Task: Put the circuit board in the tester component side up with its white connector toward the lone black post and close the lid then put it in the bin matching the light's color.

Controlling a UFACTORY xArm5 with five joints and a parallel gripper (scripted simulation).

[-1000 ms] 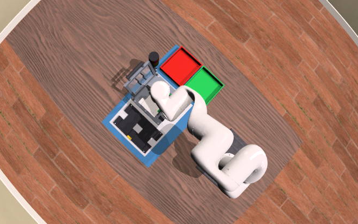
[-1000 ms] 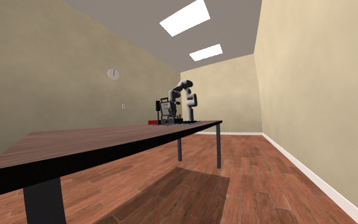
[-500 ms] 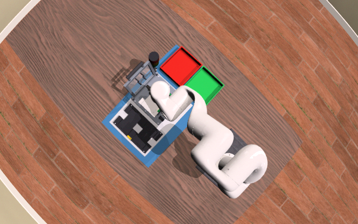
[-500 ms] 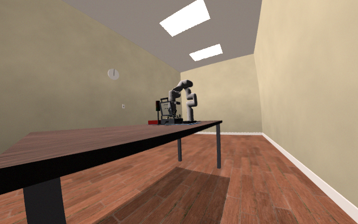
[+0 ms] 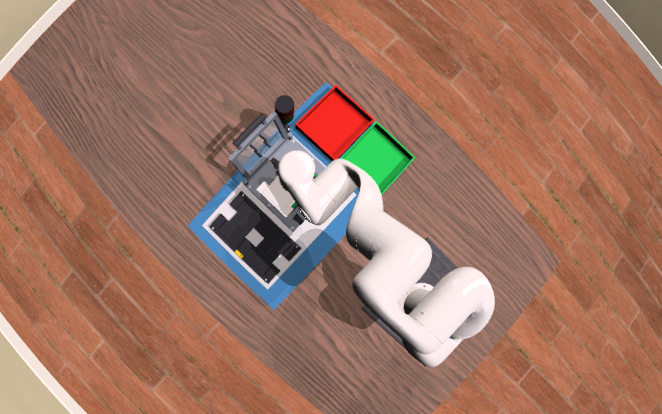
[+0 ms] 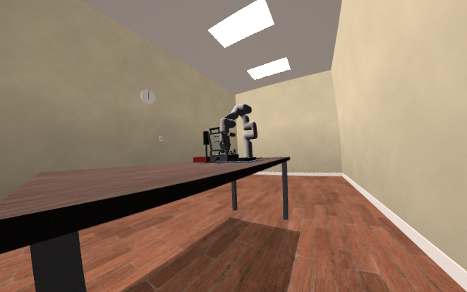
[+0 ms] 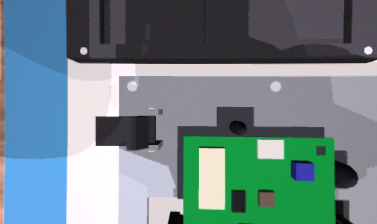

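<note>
Now: the green circuit board right at my hand. From my hand the other things lie so: green bin (11 cm behind, 20 cm to the right, 7 cm below); tester lid (12 cm ahead, 9 cm above); red bin (4 cm ahead, 20 cm to the right, 7 cm below).
</note>
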